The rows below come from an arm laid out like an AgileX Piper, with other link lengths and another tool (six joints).
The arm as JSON. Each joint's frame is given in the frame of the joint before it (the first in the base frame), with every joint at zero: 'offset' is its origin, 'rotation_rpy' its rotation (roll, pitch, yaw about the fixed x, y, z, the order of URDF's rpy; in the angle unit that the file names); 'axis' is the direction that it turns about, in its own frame. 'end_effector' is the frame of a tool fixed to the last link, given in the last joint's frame.
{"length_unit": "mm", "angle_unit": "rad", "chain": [
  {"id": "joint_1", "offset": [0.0, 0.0, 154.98], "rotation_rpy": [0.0, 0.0, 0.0], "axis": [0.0, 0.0, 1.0]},
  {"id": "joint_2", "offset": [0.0, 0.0, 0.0], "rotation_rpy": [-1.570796, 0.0, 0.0], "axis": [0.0, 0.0, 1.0]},
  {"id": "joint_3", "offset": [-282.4, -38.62, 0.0], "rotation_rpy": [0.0, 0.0, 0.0], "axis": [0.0, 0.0, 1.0]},
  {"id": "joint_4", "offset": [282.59, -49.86, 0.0], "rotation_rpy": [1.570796, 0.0, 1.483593], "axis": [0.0, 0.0, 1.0]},
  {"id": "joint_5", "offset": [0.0, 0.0, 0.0], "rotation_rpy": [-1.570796, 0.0, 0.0], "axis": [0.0, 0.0, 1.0]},
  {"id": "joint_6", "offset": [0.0, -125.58, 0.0], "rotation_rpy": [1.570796, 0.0, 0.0], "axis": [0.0, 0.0, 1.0]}
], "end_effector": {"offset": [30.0, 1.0, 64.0], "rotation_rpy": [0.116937, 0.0, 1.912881]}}
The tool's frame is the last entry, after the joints.
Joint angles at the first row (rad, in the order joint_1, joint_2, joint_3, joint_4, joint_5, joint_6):
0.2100 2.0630 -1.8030 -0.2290 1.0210 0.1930
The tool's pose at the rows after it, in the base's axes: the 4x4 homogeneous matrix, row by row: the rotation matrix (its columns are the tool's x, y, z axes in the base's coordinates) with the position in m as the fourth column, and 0 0 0 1 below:
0.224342 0.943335 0.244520 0.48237; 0.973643 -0.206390 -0.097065 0.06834; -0.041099 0.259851 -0.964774 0.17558; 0 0 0 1
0.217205 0.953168 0.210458 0.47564; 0.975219 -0.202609 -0.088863 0.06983; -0.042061 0.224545 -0.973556 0.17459; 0 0 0 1
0.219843 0.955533 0.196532 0.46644; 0.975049 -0.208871 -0.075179 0.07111; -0.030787 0.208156 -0.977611 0.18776; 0 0 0 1
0.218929 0.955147 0.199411 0.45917; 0.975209 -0.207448 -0.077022 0.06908; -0.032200 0.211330 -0.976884 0.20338; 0 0 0 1
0.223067 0.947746 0.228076 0.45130; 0.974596 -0.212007 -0.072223 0.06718; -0.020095 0.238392 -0.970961 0.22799; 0 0 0 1
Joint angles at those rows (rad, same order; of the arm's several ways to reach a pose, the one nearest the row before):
0.2100 2.0630 -1.8050 -0.2190 1.0780 0.1590
0.2100 2.0620 -1.8050 -0.1980 1.1100 0.1420
0.2100 2.0310 -1.8050 -0.1770 1.1510 0.1340
0.2100 1.9960 -1.8050 -0.1770 1.1830 0.1270
0.2100 1.9410 -1.8050 -0.1770 1.2080 0.1260

